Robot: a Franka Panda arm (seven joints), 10 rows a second.
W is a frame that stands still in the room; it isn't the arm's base.
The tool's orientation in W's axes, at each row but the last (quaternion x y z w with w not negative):
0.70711 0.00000 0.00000 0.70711
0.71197 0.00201 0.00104 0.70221
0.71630 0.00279 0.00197 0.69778
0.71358 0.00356 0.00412 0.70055
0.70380 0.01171 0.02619 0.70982
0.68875 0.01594 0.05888 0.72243
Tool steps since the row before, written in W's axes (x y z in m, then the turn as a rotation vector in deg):
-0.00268 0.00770 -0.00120 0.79 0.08 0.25
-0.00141 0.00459 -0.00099 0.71 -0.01 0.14
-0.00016 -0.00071 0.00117 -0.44 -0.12 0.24
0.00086 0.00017 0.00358 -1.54 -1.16 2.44
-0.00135 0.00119 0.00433 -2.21 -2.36 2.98
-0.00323 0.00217 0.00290 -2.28 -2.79 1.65
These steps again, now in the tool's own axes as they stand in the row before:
-0.00268 -0.00120 -0.00770 0.79 0.25 -0.08
-0.00139 -0.00106 -0.00458 0.71 0.14 0.01
-0.00017 0.00119 0.00068 -0.44 0.24 0.11
0.00086 0.00358 -0.00023 -1.55 2.46 1.10
-0.00120 0.00437 -0.00122 -2.27 3.01 2.27
-0.00281 0.00319 -0.00234 -2.47 1.67 2.62

